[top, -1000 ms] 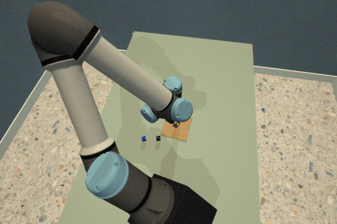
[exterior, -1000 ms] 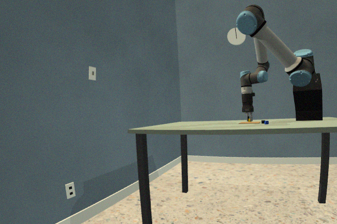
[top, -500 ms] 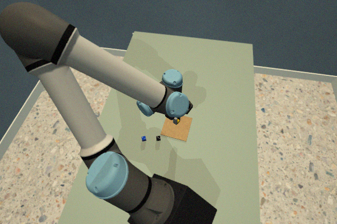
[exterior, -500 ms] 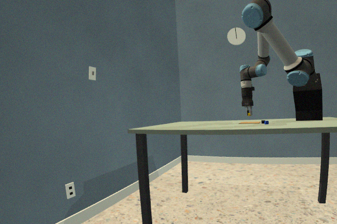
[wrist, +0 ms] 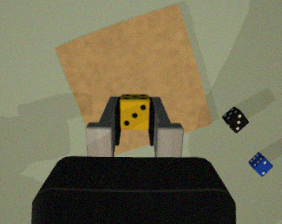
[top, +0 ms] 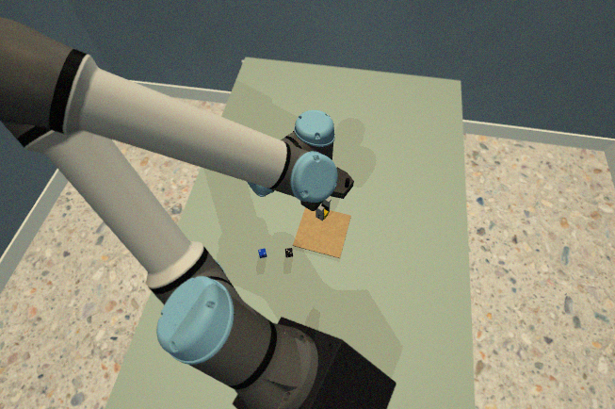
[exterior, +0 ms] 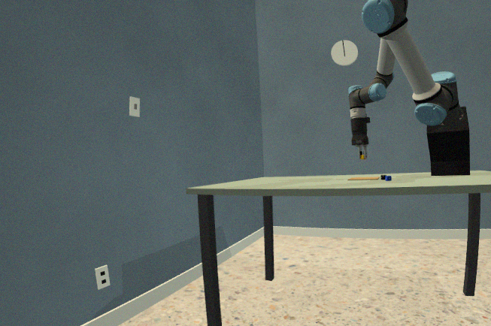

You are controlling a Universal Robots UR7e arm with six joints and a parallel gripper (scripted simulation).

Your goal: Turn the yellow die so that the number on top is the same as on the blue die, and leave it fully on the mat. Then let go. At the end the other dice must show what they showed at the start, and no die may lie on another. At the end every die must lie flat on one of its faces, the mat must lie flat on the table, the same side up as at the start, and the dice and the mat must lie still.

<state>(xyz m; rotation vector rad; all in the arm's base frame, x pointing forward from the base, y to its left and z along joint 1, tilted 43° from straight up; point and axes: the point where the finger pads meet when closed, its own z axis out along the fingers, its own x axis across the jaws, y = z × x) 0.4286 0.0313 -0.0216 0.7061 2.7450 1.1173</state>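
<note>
The yellow die lies 10 mm below my hand. The rest, counted from my hand: blue die (150 mm to the left, 110 mm below, 110 mm behind); then tan mat (110 mm below); then black die (110 mm below, 90 mm behind, 80 mm to the left).
</note>
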